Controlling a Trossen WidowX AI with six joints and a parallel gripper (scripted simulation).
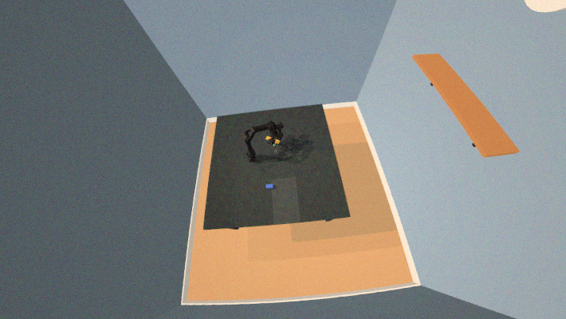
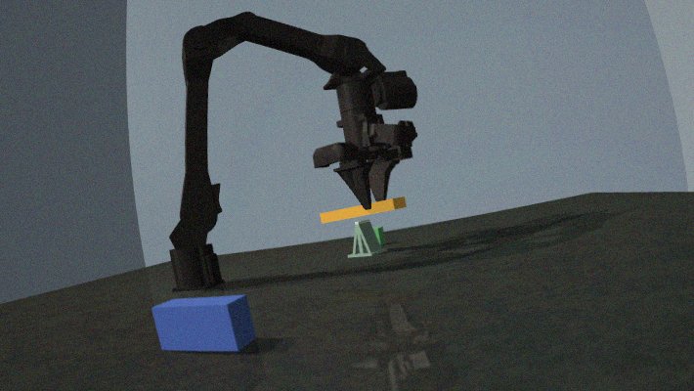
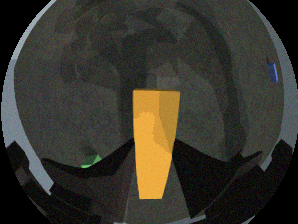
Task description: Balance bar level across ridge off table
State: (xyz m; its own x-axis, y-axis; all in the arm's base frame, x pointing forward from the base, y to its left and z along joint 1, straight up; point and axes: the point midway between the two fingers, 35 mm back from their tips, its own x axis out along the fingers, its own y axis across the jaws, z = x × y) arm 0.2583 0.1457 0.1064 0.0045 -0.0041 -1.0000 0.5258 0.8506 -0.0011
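Now: the orange bar 2 cm behind my gripper tip and 1 cm to the left of it. Round my gripper tip: blue block 9 cm behind, 46 cm to the right, 6 cm below; small green block 3 cm behind, 15 cm to the left, 6 cm below.
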